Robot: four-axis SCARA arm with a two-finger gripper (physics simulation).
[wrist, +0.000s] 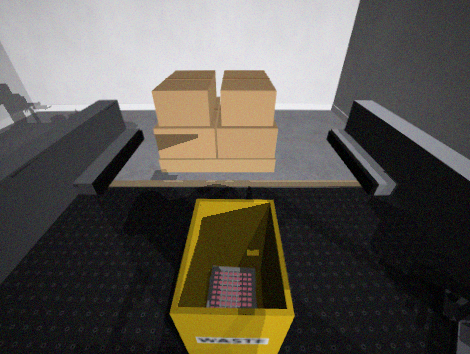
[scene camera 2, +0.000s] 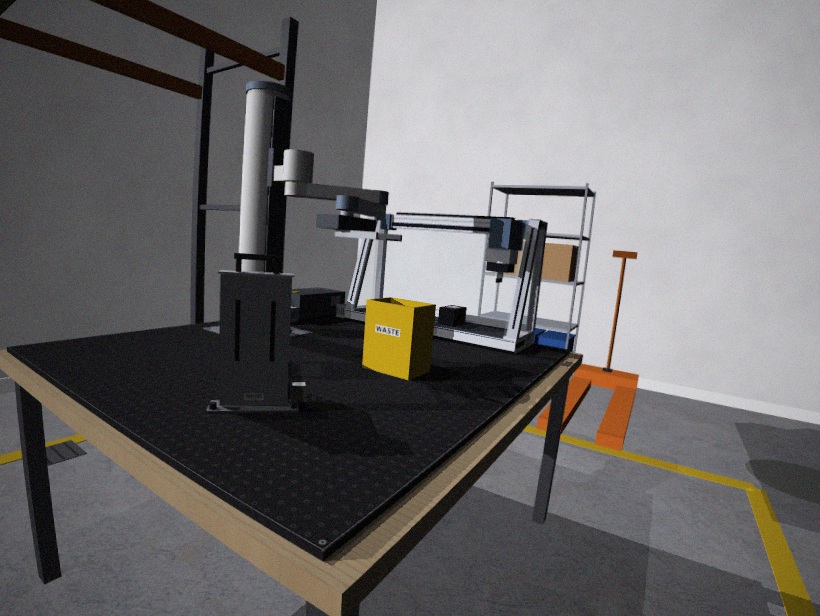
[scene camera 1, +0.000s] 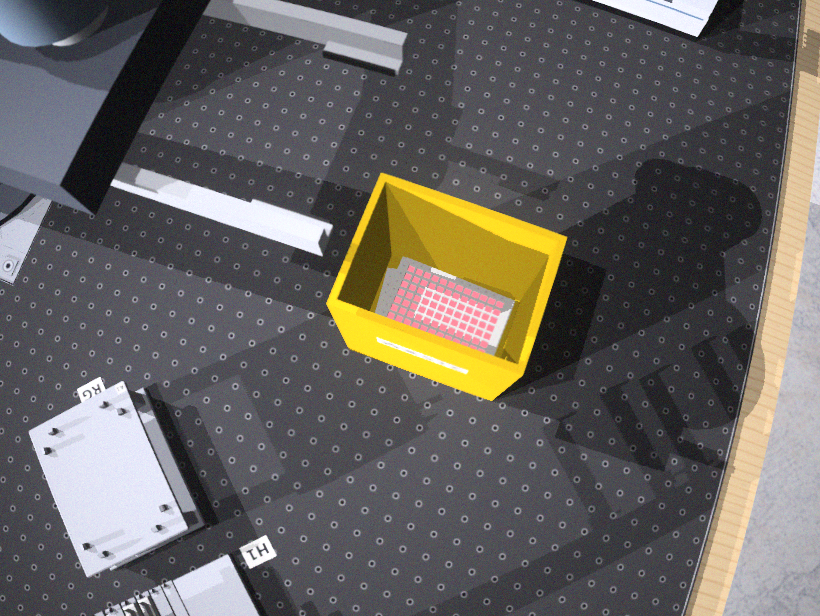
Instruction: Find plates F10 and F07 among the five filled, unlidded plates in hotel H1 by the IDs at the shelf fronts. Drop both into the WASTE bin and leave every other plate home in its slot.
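Places are measured from the arm's base along level axes (x up, y left, z back), in centimetres.
Where they show: gripper, between the fingertips: [wrist: 235, 119] [scene camera 2: 389, 237] [scene camera 1: 366, 139].
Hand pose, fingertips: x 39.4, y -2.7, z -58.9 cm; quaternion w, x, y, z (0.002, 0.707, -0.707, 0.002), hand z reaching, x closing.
Things, the pixels of their top centre, and the offset from my fingertips. "spot": a spot on its surface instead.
- yellow WASTE bin, centre of its top: [scene camera 1: 449, 269] [wrist: 233, 243] [scene camera 2: 401, 302] dx -18.1, dy +0.1, dz -5.7 cm
- plate with pink wells, centre of its top: [scene camera 1: 444, 313] [wrist: 231, 300] dx -34.6, dy +0.6, dz -5.9 cm
- hotel H1, a spot on its surface: [scene camera 1: 215, 586] spot: dx -37.3, dy -34.1, dz +7.1 cm
- labelled RG, centre of its top: [scene camera 1: 99, 479] dx -31.1, dy -27.3, dz +20.6 cm
- small black block, a spot on its surface: [scene camera 2: 452, 314] spot: dx -28.3, dy +54.2, dz +3.2 cm
My gripper [scene camera 1: 363, 147] [scene camera 2: 385, 236] [wrist: 235, 119] is open and empty, with its two long fingers spread wide above the level of the bin's rim. The yellow WASTE bin [scene camera 1: 424, 361] [scene camera 2: 387, 348] [wrist: 235, 327] stands upright on the table, below the fingers in the wrist view. A plate with pink wells [scene camera 1: 457, 311] [wrist: 231, 290] lies inside on the bin's floor. A grey edge sticks out at its left in scene camera 1, perhaps of another plate under it. No ID on it is readable. Part of hotel H1 [scene camera 1: 215, 586] shows at the bottom of scene camera 1; its shelf fronts are hidden.
A stand labelled RG [scene camera 1: 109, 477] is beside H1. The arm's column [scene camera 2: 255, 179] rises left of the bin in scene camera 2. A gantry frame [scene camera 2: 530, 285] and a small black block [scene camera 2: 452, 314] stand behind the bin. Cardboard boxes [wrist: 185, 107] are beyond the table edge.
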